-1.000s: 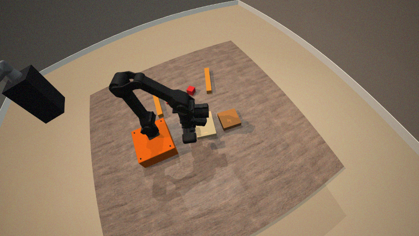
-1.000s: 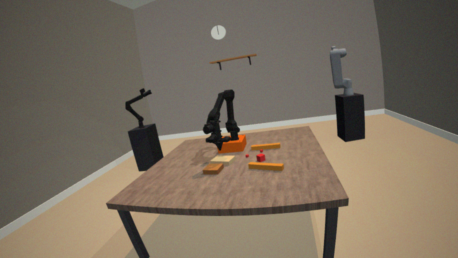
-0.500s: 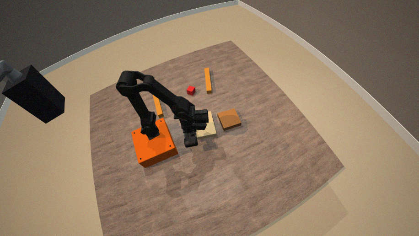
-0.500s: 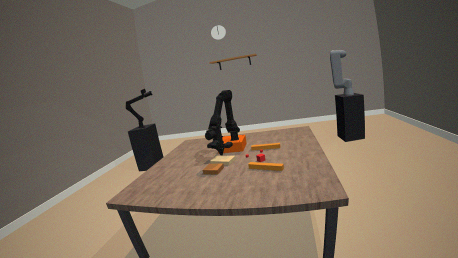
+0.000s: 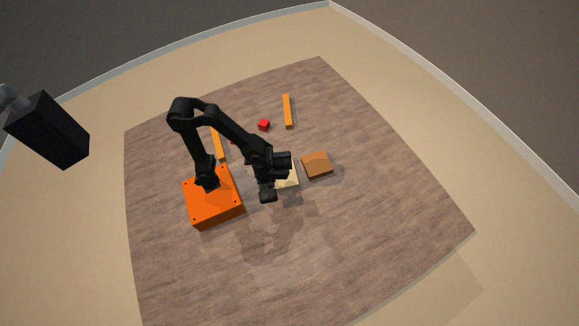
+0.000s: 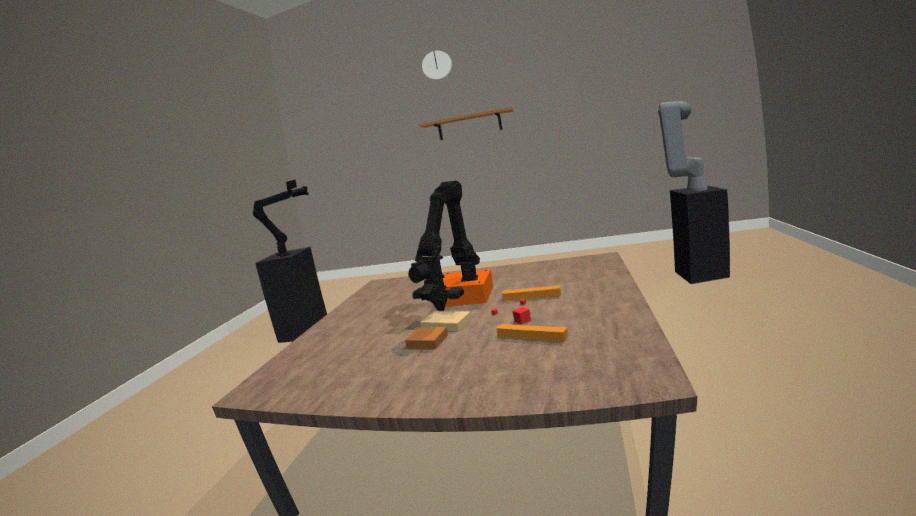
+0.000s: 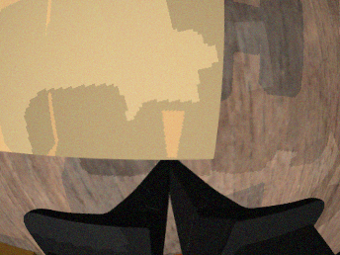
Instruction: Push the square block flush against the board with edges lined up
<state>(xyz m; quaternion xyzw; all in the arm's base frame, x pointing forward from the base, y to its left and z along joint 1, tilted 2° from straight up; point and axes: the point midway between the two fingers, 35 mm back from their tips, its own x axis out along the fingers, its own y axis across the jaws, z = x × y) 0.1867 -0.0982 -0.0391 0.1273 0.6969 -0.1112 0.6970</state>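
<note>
My gripper tip is now 80 mm short of the board, 30 mm to the right of it and 10 mm below it. The rest, counted from my gripper tip: brown square block 220 mm ahead, 20 mm to the right, 10 mm above.
</note>
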